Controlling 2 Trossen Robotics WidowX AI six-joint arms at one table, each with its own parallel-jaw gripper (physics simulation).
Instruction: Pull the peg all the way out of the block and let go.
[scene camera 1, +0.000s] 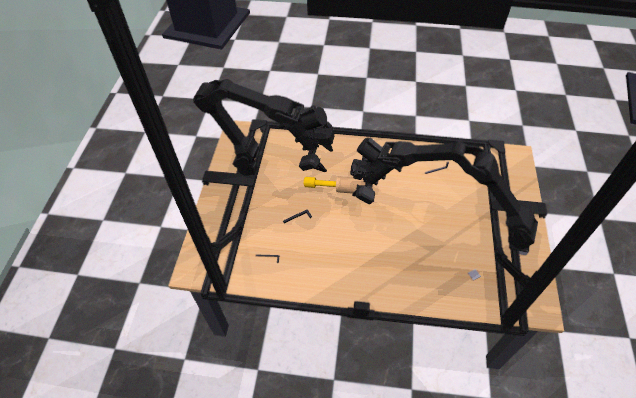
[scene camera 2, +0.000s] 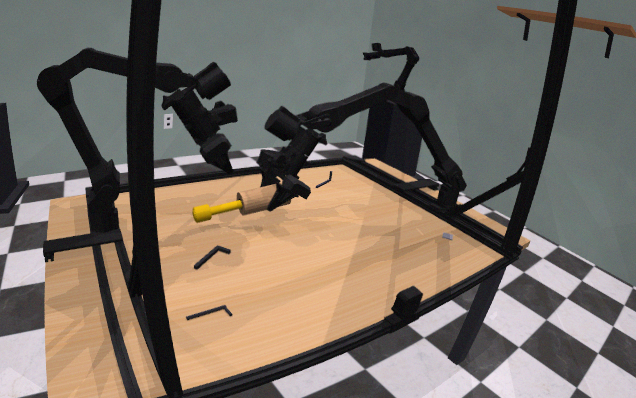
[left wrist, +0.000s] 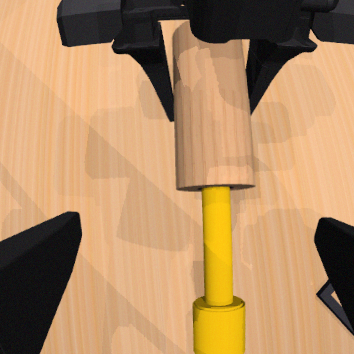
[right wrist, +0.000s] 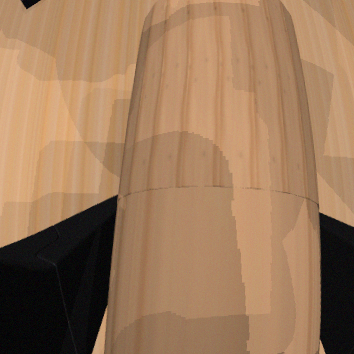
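Pixels of known places: left gripper, fingertip midpoint: (scene camera 1: 329, 161) (scene camera 2: 226, 165) (left wrist: 202, 227); right gripper, fingertip midpoint: (scene camera 1: 354, 188) (scene camera 2: 263, 205) (left wrist: 208, 117) (right wrist: 207, 211); left arm's base, link origin: (scene camera 1: 247, 170) (scene camera 2: 104, 228); right arm's base, link origin: (scene camera 1: 518, 242) (scene camera 2: 446, 203).
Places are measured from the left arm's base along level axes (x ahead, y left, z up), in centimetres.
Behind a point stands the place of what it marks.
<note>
The yellow peg (scene camera 1: 310, 182) @(x 25.0, y -1.0, z 3.5 cm) (scene camera 2: 202, 213) @(x 24.3, y -1.6, z 2.9 cm) (left wrist: 218, 250) @(x 29.9, y 0.7, z 3.7 cm) has a thick head and a thinner shaft. Its shaft end is inside the round wooden block (scene camera 1: 346, 184) @(x 37.7, y -0.1, z 6.0 cm) (scene camera 2: 254, 201) @(x 36.9, y -1.1, z 4.8 cm) (left wrist: 212, 150) @(x 35.8, y 1.7, z 6.3 cm) (right wrist: 215, 150) @(x 39.3, y 1.2, z 6.7 cm), with a long stretch of shaft showing outside. How deep the hidden end goes cannot be seen. My right gripper (scene camera 1: 364, 186) @(x 40.2, y 1.8, z 2.1 cm) (scene camera 2: 267, 197) @(x 40.2, y 1.8, z 2.1 cm) (left wrist: 208, 117) @(x 40.2, y 1.8, z 2.1 cm) (right wrist: 207, 211) @(x 40.2, y 1.8, z 2.1 cm) is shut on the block's sides, holding it above the table. My left gripper (scene camera 1: 327, 159) @(x 30.6, y 2.6, z 12.7 cm) (scene camera 2: 228, 167) @(x 30.6, y 2.6, z 12.7 cm) (left wrist: 202, 227) @(x 30.6, y 2.6, z 12.7 cm) is wide open and empty, above the peg, its fingers apart on both sides of the shaft in the left wrist view.
Black L-shaped keys lie on the table: one (scene camera 1: 295, 216) @(x 23.4, y -13.2, z -1.3 cm) (scene camera 2: 206, 258) @(x 23.0, y -13.8, z -1.3 cm) in front of the peg, one (scene camera 1: 267, 255) @(x 19.8, y -30.3, z -1.4 cm) (scene camera 2: 206, 312) @(x 19.7, y -30.4, z -1.4 cm) nearer the front and one (scene camera 1: 436, 170) @(x 66.5, y 21.8, z -1.5 cm) (scene camera 2: 323, 183) @(x 66.1, y 21.7, z -1.5 cm) behind the right gripper. A small grey tile (scene camera 1: 474, 275) @(x 85.2, y -17.6, z -1.6 cm) (scene camera 2: 447, 236) @(x 84.7, y -17.5, z -1.6 cm) lies at the front right. Black frame rails edge the table.
</note>
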